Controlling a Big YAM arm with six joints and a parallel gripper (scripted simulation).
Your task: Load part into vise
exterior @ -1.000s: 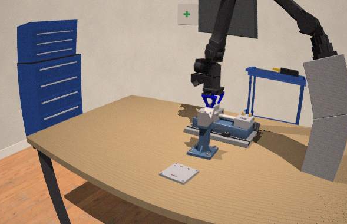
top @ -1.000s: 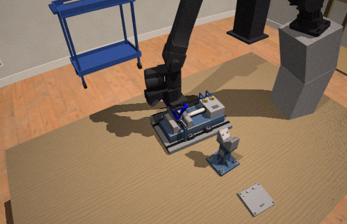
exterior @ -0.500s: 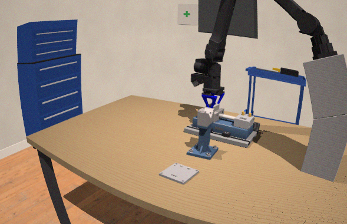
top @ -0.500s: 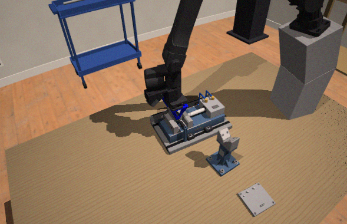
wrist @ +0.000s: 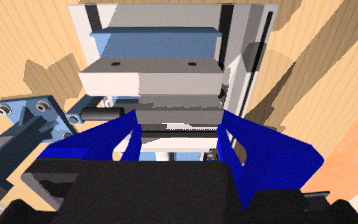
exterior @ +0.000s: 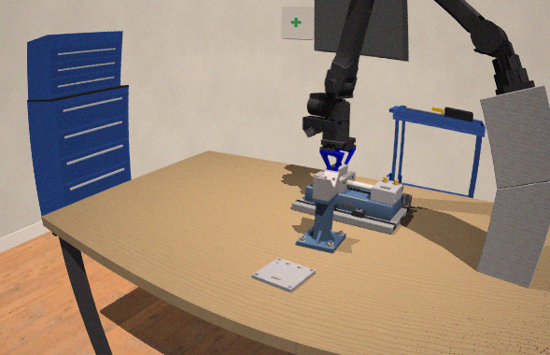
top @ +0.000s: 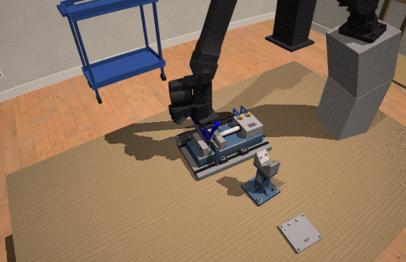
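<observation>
Now: hand 1 cm below the part. From my hand the other things lie so: moving jaw 3 cm behind, 2 cm to the left, 2 cm below; work stop rod 1 cm ahead, 7 cm to the left, 1 cm below; fixed jaw 3 cm ahead, 2 cm to the left, 2 cm below.
</observation>
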